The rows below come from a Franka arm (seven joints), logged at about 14 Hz.
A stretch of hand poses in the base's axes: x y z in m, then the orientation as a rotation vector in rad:
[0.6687, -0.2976, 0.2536, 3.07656, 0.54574, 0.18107]
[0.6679, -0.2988, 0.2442, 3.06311, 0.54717, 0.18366]
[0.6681, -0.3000, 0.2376, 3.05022, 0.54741, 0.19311]
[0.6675, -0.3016, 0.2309, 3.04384, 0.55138, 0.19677]
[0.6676, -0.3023, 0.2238, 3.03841, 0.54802, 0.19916]
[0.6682, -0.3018, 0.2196, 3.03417, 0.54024, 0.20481]
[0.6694, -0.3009, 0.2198, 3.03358, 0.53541, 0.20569]
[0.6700, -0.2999, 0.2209, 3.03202, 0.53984, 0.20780]
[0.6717, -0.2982, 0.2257, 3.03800, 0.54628, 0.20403]
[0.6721, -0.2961, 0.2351, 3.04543, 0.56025, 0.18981]
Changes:
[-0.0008, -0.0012, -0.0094, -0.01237, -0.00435, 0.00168]
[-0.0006, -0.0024, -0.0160, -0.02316, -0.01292, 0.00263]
[-0.0012, -0.0040, -0.0227, -0.02814, -0.01640, 0.00558]
[-0.0011, -0.0047, -0.0298, -0.03342, -0.01916, 0.00374]
[-0.0005, -0.0042, -0.0340, -0.03756, -0.02386, -0.00100]
[0.0007, -0.0033, -0.0338, -0.03862, -0.02471, -0.00408]
[0.0013, -0.0023, -0.0327, -0.03916, -0.02620, -0.00111]
[0.0030, -0.0006, -0.0279, -0.03320, -0.02235, 0.00268]
[0.0034, 0.0015, -0.0185, -0.02659, -0.01142, 0.01114]

